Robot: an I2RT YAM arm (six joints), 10 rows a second.
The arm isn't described. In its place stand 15 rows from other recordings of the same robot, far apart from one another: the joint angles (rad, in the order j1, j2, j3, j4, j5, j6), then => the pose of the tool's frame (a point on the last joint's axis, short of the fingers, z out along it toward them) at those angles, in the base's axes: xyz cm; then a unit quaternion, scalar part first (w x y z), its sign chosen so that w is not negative.
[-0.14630, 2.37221, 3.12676, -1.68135, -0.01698, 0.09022] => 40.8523, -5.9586, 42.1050, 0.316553, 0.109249, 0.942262, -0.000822
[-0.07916, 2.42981, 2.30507, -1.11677, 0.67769, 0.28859] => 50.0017, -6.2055, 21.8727, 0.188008, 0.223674, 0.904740, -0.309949
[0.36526, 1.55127, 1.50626, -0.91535, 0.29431, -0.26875] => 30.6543, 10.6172, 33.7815, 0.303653, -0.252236, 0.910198, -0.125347
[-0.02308, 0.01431, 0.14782, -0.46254, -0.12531, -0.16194] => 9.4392, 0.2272, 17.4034, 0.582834, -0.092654, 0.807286, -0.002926
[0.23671, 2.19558, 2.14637, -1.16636, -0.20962, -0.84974] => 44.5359, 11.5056, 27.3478, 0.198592, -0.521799, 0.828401, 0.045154
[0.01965, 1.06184, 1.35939, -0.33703, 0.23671, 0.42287] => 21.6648, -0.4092, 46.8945, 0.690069, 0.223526, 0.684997, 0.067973
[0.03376, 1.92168, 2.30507, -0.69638, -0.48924, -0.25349] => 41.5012, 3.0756, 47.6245, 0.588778, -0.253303, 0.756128, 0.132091
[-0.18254, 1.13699, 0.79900, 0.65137, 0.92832, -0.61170] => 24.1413, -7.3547, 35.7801, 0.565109, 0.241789, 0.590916, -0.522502
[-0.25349, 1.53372, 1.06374, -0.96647, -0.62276, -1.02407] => 26.6199, -4.7512, 21.7873, 0.233549, -0.376005, 0.872408, 0.207313
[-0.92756, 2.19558, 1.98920, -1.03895, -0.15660, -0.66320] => 28.1197, -36.5879, 23.2718, 0.168187, 0.117093, 0.976854, -0.061314
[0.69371, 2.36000, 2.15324, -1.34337, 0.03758, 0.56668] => 35.5884, 29.4211, 19.8340, 0.019418, -0.063264, 0.997766, -0.009091
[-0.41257, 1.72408, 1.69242, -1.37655, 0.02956, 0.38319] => 29.7147, -13.1207, 31.8481, 0.080970, 0.387249, 0.918275, -0.015922
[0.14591, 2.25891, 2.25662, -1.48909, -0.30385, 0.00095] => 43.5125, 7.4710, 26.9237, 0.028040, -0.077518, 0.984674, 0.153693
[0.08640, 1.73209, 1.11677, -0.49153, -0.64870, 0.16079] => 33.9767, 5.1018, 19.0104, 0.178012, -0.038913, 0.924556, 0.334655
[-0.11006, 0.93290, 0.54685, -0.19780, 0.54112, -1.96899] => 19.6325, -4.0144, 23.1308, 0.028315, -0.604285, 0.609165, -0.512792
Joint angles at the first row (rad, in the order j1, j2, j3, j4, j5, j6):
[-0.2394, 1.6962, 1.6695, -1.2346, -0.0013, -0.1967]
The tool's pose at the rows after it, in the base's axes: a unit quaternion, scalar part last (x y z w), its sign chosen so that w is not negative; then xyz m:
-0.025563, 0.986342, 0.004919, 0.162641, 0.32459, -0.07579, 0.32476
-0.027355, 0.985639, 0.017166, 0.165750, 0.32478, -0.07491, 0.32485
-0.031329, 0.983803, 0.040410, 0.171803, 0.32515, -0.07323, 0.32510
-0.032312, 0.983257, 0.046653, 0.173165, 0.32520, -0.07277, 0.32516
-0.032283, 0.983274, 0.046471, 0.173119, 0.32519, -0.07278, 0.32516
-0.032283, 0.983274, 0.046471, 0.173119, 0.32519, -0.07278, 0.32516
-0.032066, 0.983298, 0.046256, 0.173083, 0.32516, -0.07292, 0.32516
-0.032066, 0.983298, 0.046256, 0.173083, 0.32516, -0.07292, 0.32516
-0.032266, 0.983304, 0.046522, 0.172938, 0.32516, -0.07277, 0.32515
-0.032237, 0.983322, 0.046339, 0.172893, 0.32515, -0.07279, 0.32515
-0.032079, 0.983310, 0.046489, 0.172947, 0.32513, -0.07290, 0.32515
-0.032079, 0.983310, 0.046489, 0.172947, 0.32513, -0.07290, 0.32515
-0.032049, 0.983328, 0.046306, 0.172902, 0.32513, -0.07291, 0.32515
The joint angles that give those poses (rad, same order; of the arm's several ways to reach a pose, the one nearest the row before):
[-0.2394, 1.6962, 1.6695, -1.2304, -0.0937, -0.2764]
[-0.2394, 1.6962, 1.6695, -1.2304, -0.1192, -0.2760]
[-0.2394, 1.6962, 1.6695, -1.2301, -0.1680, -0.2764]
[-0.2394, 1.6962, 1.6695, -1.2304, -0.1810, -0.2764]
[-0.2394, 1.6962, 1.6695, -1.2304, -0.1806, -0.2764]
[-0.2394, 1.6962, 1.6695, -1.2304, -0.1806, -0.2764]
[-0.2398, 1.6962, 1.6695, -1.2304, -0.1802, -0.2764]
[-0.2398, 1.6962, 1.6695, -1.2304, -0.1802, -0.2764]
[-0.2394, 1.6962, 1.6695, -1.2308, -0.1806, -0.2764]
[-0.2394, 1.6962, 1.6695, -1.2308, -0.1803, -0.2764]
[-0.2398, 1.6962, 1.6695, -1.2308, -0.1806, -0.2764]
[-0.2398, 1.6962, 1.6695, -1.2308, -0.1806, -0.2764]
[-0.2398, 1.6963, 1.6696, -1.2308, -0.1802, -0.2764]

